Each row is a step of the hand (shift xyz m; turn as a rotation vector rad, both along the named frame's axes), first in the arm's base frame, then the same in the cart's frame.
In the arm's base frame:
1: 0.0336 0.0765 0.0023 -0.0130 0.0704 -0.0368
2: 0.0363 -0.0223 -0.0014 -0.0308 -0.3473 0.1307
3: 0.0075 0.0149 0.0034 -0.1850 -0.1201 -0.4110
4: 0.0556 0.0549 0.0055 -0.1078 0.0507 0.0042
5: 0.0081 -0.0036 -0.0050 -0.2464 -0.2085 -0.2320
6: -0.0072 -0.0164 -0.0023 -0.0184 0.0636 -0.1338
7: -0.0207 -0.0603 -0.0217 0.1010 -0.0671 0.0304
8: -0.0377 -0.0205 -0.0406 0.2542 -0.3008 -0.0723
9: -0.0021 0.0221 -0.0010 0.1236 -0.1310 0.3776
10: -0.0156 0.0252 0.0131 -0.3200 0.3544 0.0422
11: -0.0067 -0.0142 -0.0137 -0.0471 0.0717 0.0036
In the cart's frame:
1: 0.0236 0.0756 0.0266 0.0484 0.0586 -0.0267
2: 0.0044 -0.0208 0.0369 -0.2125 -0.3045 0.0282
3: 0.0020 0.0155 0.0067 0.3169 -0.2244 -0.2584
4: 0.0206 0.0562 0.0505 -0.0169 0.0469 -0.1083
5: 0.0057 -0.0045 0.0071 0.1129 -0.2672 -0.2718
6: -0.0034 -0.0167 -0.0061 0.1371 0.0276 -0.0523
7: 0.0015 -0.0644 -0.0196 -0.0212 -0.0543 0.1106
8: 0.0248 -0.0311 -0.0437 0.0559 -0.3015 0.2575
9: 0.0057 0.0211 -0.0042 -0.3588 -0.0288 0.2131
10: -0.0100 0.0272 -0.0145 -0.0300 0.3439 -0.3326
11: 0.0080 -0.0174 -0.0083 0.0027 0.0689 -0.0512

